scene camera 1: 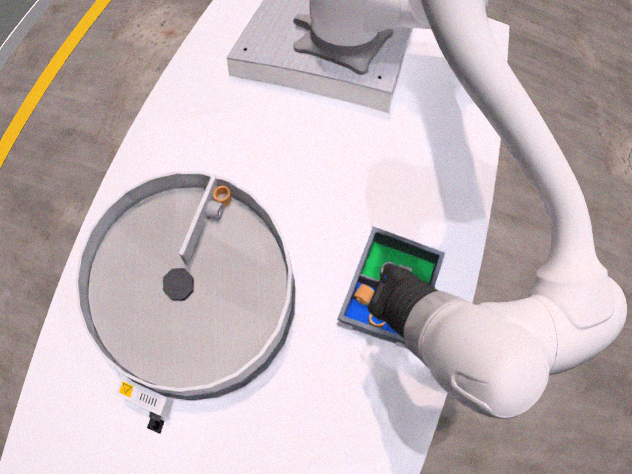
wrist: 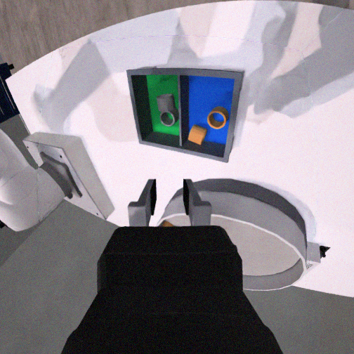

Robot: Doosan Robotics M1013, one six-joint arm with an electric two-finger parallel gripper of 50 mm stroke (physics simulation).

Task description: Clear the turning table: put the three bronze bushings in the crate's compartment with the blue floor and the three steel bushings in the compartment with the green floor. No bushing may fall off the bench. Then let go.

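Places are measured from the arm's base along level axes (x back, y right, z up), in centimetres.
Pixels of known places: gripper, fingertip midpoint: (scene camera 1: pixel 385 283); arm's base, link origin: (scene camera 1: pixel 344 39).
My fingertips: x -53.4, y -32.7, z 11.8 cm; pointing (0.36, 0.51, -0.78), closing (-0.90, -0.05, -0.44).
Note:
For each thing: its middle in the pictures, then the offset to it from my fingertips. "*": a spot on its surface instead.
- crate, surface spot: (scene camera 1: pixel 408 240) * dx +14.8, dy +0.4, dz -14.5 cm
- turning table, body centre: (scene camera 1: pixel 178 285) dx -13.2, dy +33.2, dz -14.3 cm
- steel bushing, body centre: (scene camera 1: pixel 214 209) dx +2.5, dy +34.4, dz -12.6 cm
- straight grey bar, surface spot: (scene camera 1: pixel 198 219) * dx -1.5, dy +34.9, dz -9.7 cm
My gripper (wrist: pixel 169 189) is open and empty above the crate (scene camera 1: pixel 408 240) (wrist: pixel 239 100); its fingertips are hidden in the scene view. On the blue floor, one bronze bushing (scene camera 1: pixel 364 294) (wrist: pixel 197 135) lies on its side near the divider and another bronze bushing (scene camera 1: pixel 377 325) (wrist: pixel 209 119) shows its round opening. On the green floor, a steel bushing (wrist: pixel 165 101) lies beside a second steel bushing (wrist: pixel 168 125) with its opening showing; the gripper mostly hides them in the scene view. On the turning table (scene camera 1: pixel 178 346) (wrist: pixel 270 245), a bronze bushing (scene camera 1: pixel 224 202) and a steel bushing (scene camera 1: pixel 213 210) sit close together.
A straight grey bar (scene camera 1: pixel 198 219) runs from the turning table's rim towards its dark centre hub (scene camera 1: pixel 178 284), just beside the two bushings. A raised wall surrounds the turning table. The robot's base block (scene camera 1: pixel 311 84) (wrist: pixel 90 175) stands at the back of the bench.

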